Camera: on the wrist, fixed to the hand. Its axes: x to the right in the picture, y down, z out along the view.
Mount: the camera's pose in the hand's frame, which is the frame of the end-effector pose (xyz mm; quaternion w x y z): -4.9 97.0 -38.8 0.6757 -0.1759 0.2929 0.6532
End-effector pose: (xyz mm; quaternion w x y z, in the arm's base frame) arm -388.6 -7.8 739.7 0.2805 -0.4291 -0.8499 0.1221
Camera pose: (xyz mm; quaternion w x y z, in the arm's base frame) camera -299.6 45.4 725.9 0.2832 -0.9302 -0.2333 -0.0095
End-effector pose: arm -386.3 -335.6 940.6 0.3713 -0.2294 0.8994 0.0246
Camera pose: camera -450.5 -255.3 959.8 0.0690 -0.3600 -0.8620 -0.3502
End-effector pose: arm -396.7 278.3 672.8 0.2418 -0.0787 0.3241 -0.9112
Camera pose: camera -366.3 236.9 581.7 0.6498 0.3829 0.5015 -0.4238
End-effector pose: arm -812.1 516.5 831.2 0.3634 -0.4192 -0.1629 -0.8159
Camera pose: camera -761.4 430.4 800.4 0.7525 -0.2146 0.4137 -0.4654
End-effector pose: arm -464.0 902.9 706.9 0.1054 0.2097 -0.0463 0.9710
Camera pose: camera -496.8 812.8 665.2 0.5126 0.1915 0.3082 -0.7782
